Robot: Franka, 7 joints.
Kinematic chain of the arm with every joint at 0, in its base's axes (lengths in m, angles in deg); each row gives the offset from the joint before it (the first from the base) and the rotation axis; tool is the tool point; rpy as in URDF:
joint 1: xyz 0 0 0.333 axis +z
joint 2: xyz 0 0 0 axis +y
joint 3: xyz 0 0 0.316 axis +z
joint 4: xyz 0.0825 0 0 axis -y
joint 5: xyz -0.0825 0 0.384 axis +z
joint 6: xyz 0 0 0 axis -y
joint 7: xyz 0.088 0 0 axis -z
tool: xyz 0 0 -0.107 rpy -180 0 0
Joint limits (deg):
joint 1: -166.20..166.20
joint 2: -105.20..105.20
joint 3: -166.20..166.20
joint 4: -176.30..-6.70
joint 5: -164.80..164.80
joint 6: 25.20..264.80
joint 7: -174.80..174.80
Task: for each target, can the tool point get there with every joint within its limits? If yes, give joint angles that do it. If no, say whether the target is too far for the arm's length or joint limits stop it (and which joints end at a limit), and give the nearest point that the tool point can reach.
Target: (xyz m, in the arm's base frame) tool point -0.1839 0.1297 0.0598
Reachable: yes | joints -109.38 -71.12 -125.75 -143.29 -49.66 70.24 71.82
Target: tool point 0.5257 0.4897 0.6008
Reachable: yes | joints 31.31 39.59 38.34 -59.79 -117.18 69.46 55.13
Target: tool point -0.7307 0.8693 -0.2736
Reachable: no: too far | nearest point -0.4869 0.5793 -0.0712 | short by 0.430 m
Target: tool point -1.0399 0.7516 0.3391
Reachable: no: too far | nearest point -0.6953 0.5025 0.3371 | short by 0.425 m
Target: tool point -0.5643 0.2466 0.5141
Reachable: yes | joints -135.59 23.58 -81.94 -115.89 -34.08 188.30 29.77
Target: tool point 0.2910 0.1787 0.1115
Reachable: yes | joints 119.88 -71.18 -109.27 -151.63 90.14 176.99 -71.09
